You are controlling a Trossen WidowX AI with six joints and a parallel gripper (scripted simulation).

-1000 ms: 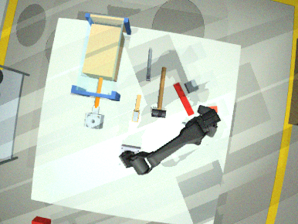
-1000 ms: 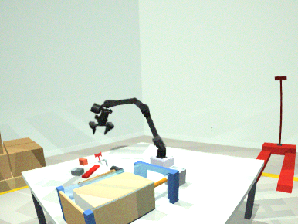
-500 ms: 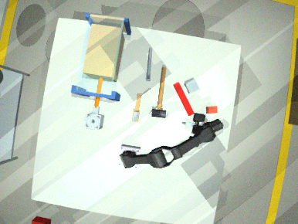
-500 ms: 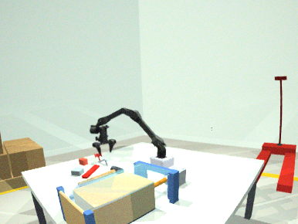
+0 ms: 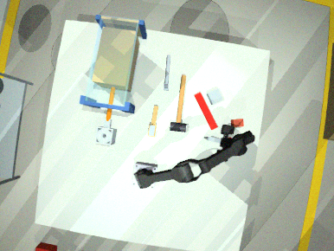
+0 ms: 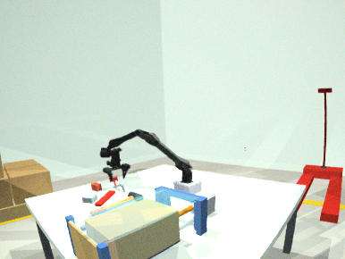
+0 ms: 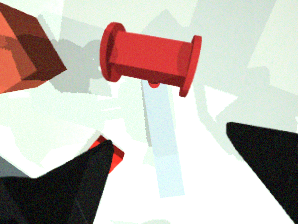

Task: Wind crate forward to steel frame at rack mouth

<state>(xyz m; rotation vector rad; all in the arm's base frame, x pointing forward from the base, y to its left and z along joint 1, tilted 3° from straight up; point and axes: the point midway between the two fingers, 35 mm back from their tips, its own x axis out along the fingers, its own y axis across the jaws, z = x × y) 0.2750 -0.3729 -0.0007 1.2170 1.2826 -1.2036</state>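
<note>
Right now my gripper tip is 3 cm above the winch handle. From my gripper tip the other things lie so: grey block 25 cm ahead, 8 cm to the left, 5 cm below; then red bar 16 cm ahead, 11 cm to the left, 6 cm below; then red grip 5 cm to the right, 2 cm below.
</note>
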